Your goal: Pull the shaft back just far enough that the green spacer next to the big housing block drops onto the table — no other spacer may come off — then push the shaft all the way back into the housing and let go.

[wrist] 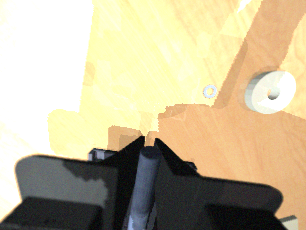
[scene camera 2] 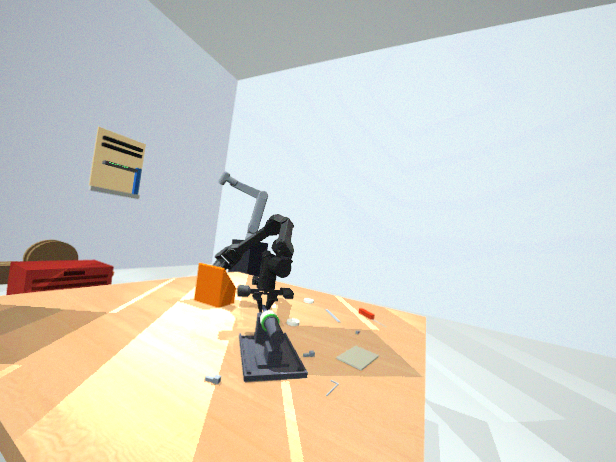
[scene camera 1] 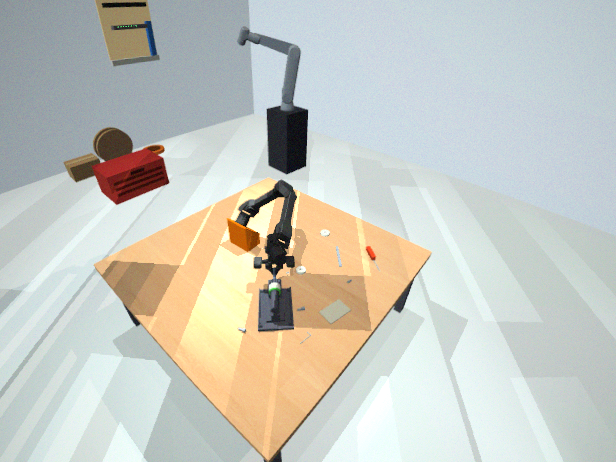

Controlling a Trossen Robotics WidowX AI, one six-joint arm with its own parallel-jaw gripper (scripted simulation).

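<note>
Scene camera 2 shows me a dark housing fixture (scene camera 2: 267,356), and I can see the dark housing fixture (scene camera 1: 275,311) in scene camera 1 too. My gripper (scene camera 2: 262,317) is visible as well, and the wrist view also shows my gripper (wrist: 149,141).
</note>
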